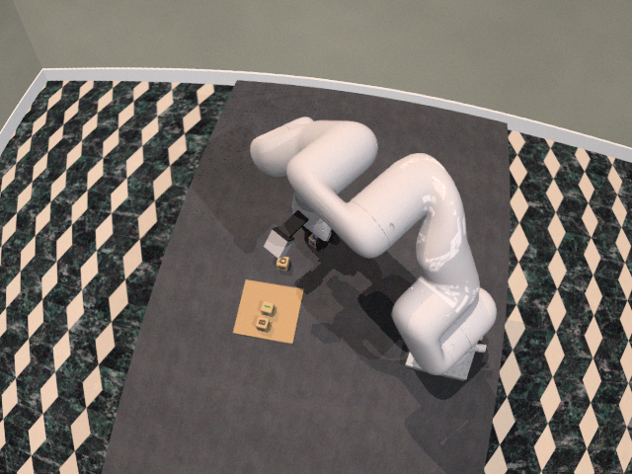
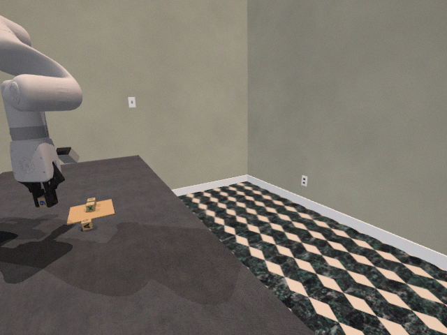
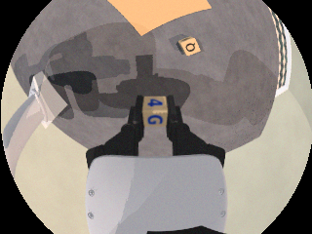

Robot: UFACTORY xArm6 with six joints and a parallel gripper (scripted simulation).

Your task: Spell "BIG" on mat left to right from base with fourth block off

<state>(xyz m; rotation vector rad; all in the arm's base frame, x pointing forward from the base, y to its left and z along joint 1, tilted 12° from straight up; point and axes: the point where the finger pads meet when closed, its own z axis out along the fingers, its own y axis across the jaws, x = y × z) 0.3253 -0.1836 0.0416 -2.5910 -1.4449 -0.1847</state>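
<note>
My gripper is now 14 cm to the right of the tan mat, 12 cm above it and 9 cm short of it. The rest, counted from my hand: B block 18 cm to the left, 10 cm below, 9 cm ahead; then G block 1 cm below.
</note>
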